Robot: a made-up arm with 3 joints. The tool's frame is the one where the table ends. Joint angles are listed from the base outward.
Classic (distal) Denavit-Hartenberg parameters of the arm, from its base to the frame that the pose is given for. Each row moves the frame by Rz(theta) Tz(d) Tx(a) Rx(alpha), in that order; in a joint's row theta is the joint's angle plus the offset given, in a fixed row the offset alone. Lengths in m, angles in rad.
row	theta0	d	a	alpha
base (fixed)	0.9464	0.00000	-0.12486	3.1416
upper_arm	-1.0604	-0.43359	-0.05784	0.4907
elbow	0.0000	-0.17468	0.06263	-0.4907
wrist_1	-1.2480	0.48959	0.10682	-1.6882
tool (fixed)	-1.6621	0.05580	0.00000	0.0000
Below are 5 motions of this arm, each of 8 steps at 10 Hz.
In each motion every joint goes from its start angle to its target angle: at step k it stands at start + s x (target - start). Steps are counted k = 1, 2, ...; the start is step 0. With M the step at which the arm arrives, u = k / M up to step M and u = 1 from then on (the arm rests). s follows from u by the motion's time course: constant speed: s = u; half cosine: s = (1 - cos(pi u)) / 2; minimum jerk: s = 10 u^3 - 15 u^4 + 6 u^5.
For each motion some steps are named. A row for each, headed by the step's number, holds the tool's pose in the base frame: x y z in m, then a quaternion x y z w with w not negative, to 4 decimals.
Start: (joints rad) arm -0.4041 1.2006 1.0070
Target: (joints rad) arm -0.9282 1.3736 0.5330
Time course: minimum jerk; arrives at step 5
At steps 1, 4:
1: 0.1746 -0.1614 0.1013 -0.2314 0.5705 -0.1898 0.7648
4: 0.1589 -0.0864 0.0984 -0.4744 0.4953 0.0508 0.7260

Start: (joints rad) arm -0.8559 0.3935 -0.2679
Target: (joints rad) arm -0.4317 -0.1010 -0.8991
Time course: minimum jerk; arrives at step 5
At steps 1, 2, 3, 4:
1: -0.0771 -0.0932 0.0886 -0.7004 0.1869 0.6390 0.2572
2: -0.0889 -0.1090 0.0950 -0.6915 0.1367 0.6813 0.1974
3: -0.0998 -0.1244 0.1027 -0.6714 0.0540 0.7294 0.1196
4: -0.1038 -0.1299 0.1066 -0.6535 -0.0122 0.7537 0.0689

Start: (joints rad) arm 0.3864 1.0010 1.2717
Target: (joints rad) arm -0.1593 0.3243 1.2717
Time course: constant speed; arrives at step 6
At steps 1, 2, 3, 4, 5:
1: 0.1135 -0.2447 0.0916 0.0380 0.6036 -0.4090 0.6833
2: 0.1266 -0.1908 0.0867 -0.0037 0.6183 -0.3265 0.7149
3: 0.1279 -0.1362 0.0837 -0.0466 0.6284 -0.2411 0.7381
4: 0.1174 -0.0835 0.0826 -0.0901 0.6340 -0.1538 0.7525
5: 0.0959 -0.0350 0.0834 -0.1338 0.6348 -0.0653 0.7582

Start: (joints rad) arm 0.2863 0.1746 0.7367
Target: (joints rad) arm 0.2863 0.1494 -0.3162
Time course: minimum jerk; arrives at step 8
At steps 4, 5, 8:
4: -0.0450 -0.0192 0.0931 -0.3834 0.5708 0.3203 0.6517
5: -0.0678 -0.0362 0.0947 -0.4459 0.5262 0.4001 0.6035
8: -0.0887 -0.0635 0.0970 -0.5137 0.4610 0.4895 0.5329

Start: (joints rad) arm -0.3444 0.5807 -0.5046
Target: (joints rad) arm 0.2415 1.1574 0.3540
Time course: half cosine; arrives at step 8
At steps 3, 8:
3: -0.0189 -0.1378 0.0813 -0.5667 0.5288 0.3488 0.5269
8: 0.0318 -0.2414 0.0822 -0.2269 0.6982 -0.1755 0.6560

